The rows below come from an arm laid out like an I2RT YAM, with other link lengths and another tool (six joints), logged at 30 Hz.
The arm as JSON. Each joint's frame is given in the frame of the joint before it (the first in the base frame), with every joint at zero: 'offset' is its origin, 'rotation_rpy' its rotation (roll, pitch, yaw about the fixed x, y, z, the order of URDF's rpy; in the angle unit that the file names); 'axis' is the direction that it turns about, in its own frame. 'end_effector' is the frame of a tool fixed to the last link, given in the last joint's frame.
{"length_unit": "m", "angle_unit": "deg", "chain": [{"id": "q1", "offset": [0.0, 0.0, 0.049], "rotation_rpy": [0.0, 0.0, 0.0], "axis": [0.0, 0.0, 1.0]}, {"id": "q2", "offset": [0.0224, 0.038, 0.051], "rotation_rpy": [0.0, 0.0, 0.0], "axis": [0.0, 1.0, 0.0]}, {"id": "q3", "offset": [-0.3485, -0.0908, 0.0], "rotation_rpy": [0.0, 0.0, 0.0], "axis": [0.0, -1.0, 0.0]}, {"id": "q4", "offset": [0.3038, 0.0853, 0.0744], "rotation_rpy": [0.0, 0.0, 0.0], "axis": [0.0, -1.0, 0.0]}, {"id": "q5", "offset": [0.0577, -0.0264, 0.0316], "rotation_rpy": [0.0, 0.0, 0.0], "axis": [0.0, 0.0, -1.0]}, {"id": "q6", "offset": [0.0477, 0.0, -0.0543], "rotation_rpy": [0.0, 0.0, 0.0], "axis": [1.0, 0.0, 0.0]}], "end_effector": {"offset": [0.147, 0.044, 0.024], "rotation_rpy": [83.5, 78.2, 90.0]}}
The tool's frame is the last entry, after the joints.
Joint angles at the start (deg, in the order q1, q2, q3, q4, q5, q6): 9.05, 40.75, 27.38, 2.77, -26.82, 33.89
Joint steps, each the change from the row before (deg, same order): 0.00, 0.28, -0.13, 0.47, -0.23, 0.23; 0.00, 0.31, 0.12, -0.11, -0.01, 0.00; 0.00, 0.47, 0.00, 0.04, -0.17, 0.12; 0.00, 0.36, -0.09, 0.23, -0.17, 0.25; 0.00, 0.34, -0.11, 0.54, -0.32, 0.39; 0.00, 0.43, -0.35, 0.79, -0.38, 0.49; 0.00, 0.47, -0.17, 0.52, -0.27, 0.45; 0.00, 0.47, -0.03, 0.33, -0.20, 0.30; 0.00, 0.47, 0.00, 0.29, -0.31, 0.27; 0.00, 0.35, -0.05, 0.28, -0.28, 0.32
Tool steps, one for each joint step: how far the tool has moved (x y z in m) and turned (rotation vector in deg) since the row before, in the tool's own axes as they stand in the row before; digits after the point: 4 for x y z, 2 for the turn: 0.0003, -0.0004, 0.0010, -0.20, 0.10, 0.22; 0.0000, -0.0009, 0.0010, 0.18, 0.18, 0.16; 0.0008, -0.0017, 0.0016, 0.16, 0.35, 0.36; 0.0006, -0.0013, 0.0013, 0.02, 0.22, 0.38; 0.0002, -0.0002, 0.0012, -0.28, 0.14, 0.37; 0.0012, -0.0015, 0.0015, -0.27, 0.21, 0.51; 0.0006, -0.0014, 0.0016, -0.10, 0.21, 0.53; 0.0002, -0.0011, 0.0015, -0.02, 0.20, 0.41; 0.0004, -0.0008, 0.0015, -0.09, 0.29, 0.39; 0.0005, -0.0007, 0.0011, -0.11, 0.23, 0.41
